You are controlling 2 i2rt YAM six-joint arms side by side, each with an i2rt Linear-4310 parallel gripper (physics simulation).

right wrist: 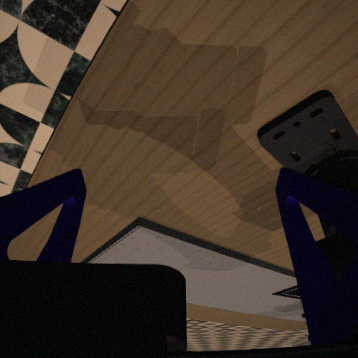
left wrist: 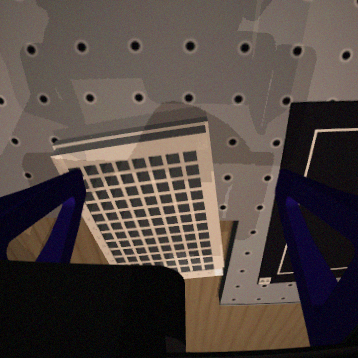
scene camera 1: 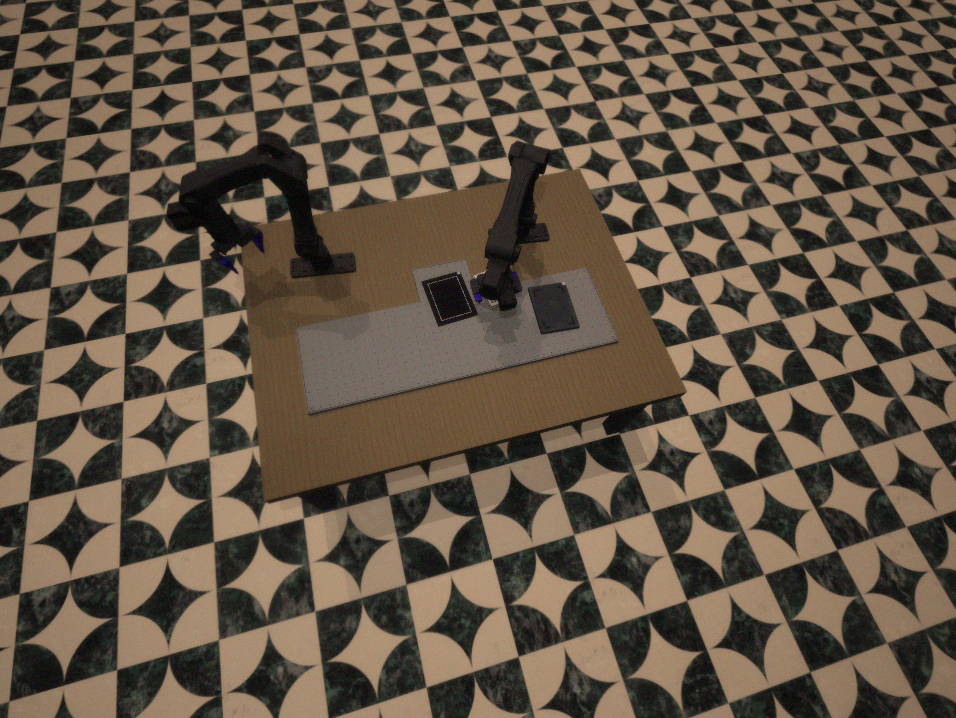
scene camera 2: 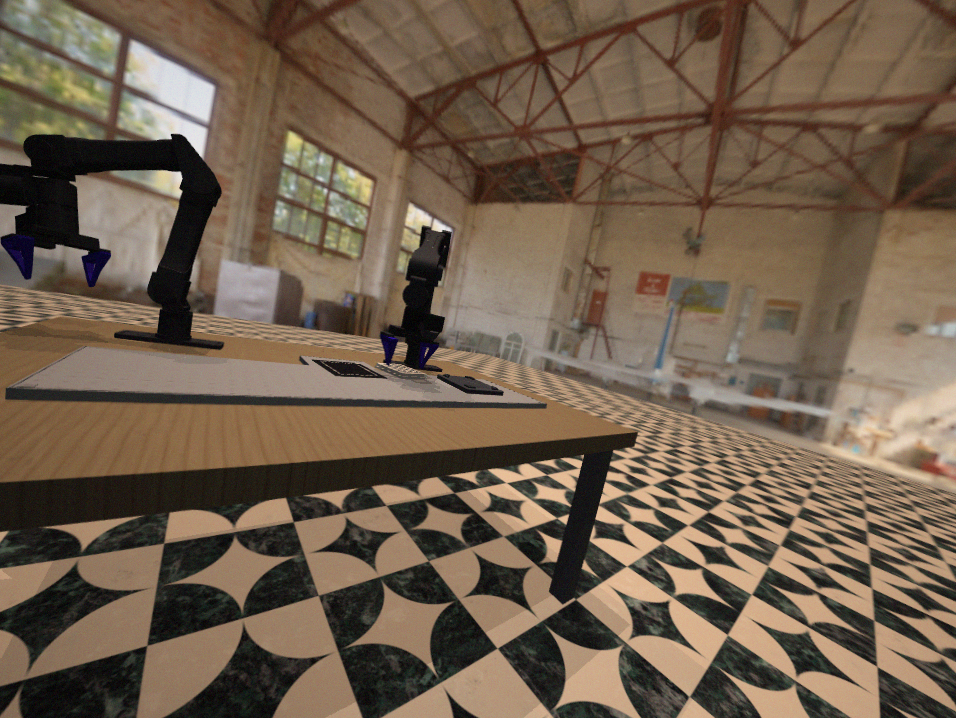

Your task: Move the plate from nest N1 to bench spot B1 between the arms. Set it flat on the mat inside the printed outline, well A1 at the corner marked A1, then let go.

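Places are measured from the left arm's base along level axes (x back, y up, z left), in millimetres.
Pixels of known places: left gripper, between the fingertips: (left wrist: 179, 179) (scene camera 2: 404, 366); right gripper, between the fingertips: (right wrist: 180, 178) (scene camera 1: 250, 262) (scene camera 2: 61, 283); left arm's base, origin of its link: (scene camera 1: 518, 235) (scene camera 2: 413, 367); right arm's base, origin of its link: (right wrist: 332, 165) (scene camera 1: 323, 266) (scene camera 2: 173, 342).
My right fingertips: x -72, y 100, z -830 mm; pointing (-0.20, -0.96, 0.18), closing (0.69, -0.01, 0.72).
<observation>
For each thing: its middle in the pictures, then the offset to it from my right fingertips. "pt": a spot on its surface instead. Level surfaces: height alone.
- cream well plate, middle of its body: (left wrist: 152, 219) (scene camera 2: 401, 370) (scene camera 1: 494, 287) dx -132, dy -80, dz +707 mm
- dark nest, middle of its body: (scene camera 2: 469, 383) (scene camera 1: 553, 307) dx -229, dy -78, dz +875 mm
- black mat, height of its surface: dy -86 mm
- printed outline, a spot on its surface: (left wrist: 312, 145) pt dx -196, dy -85, dz +621 mm
- A1 label, a spot on its surface: (left wrist: 264, 281) pt dx -57, dy -85, dz +606 mm
- grey perforated board, height of its surface: dy -87 mm
- wooden table, height of its surface: dy -100 mm
The cream well plate (scene camera 1: 492, 302) (scene camera 2: 398, 369) (left wrist: 150, 210) lies askew across the board's edge, partly over bare wood, between the dark nest (scene camera 1: 553, 306) (scene camera 2: 469, 383) and the black mat (scene camera 1: 450, 299) (scene camera 2: 348, 369) (left wrist: 335, 160). It is outside the printed outline (left wrist: 312, 145). The A1 label (left wrist: 264, 281) is at the mat's near corner in the left wrist view. My left gripper (scene camera 1: 495, 286) (scene camera 2: 405, 364) (left wrist: 179, 179) is open above the plate; its arm hides part of it. My right gripper (scene camera 1: 248, 261) (scene camera 2: 61, 280) (right wrist: 180, 178) is open and empty, high at the table's left end.
The grey perforated board (scene camera 1: 370, 355) (scene camera 2: 193, 380) (left wrist: 165, 70) (right wrist: 165, 250) bears the mat and the nest. The right arm's base plate (scene camera 1: 343, 263) (scene camera 2: 139, 335) (right wrist: 305, 120) is bolted to the wooden table (scene camera 1: 386, 432) (scene camera 2: 309, 436) behind the board.
</observation>
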